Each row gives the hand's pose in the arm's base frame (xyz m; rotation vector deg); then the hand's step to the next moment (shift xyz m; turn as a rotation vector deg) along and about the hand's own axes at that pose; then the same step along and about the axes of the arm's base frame.
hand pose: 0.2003 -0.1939 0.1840 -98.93 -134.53 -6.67
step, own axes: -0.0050 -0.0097 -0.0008 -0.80 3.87 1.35
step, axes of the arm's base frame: -0.0077 -0.0078 0.0003 3.72 0.70 -1.76
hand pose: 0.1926 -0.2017 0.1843 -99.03 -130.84 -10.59
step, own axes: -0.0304 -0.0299 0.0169 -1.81 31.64 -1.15
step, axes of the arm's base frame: -0.0233 -0.0320 -0.0231 30.93 6.88 -1.36
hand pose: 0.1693 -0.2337 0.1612 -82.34 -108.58 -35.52
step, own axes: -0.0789 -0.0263 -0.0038 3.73 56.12 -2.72
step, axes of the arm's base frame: -0.0111 -0.0607 -0.0559 53.84 16.17 3.24
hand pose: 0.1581 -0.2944 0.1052 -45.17 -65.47 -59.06
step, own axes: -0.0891 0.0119 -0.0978 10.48 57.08 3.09
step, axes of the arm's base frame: 0.0368 -0.0631 -0.1109 53.34 20.15 11.25
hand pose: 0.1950 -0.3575 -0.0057 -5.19 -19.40 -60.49
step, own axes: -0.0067 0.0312 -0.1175 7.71 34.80 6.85
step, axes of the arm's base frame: 0.0510 -0.0065 -0.1104 31.96 12.34 11.97
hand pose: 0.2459 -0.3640 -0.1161 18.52 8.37 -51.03
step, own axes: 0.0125 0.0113 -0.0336 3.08 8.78 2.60
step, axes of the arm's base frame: 0.0169 0.0087 -0.0324 8.76 1.98 3.55
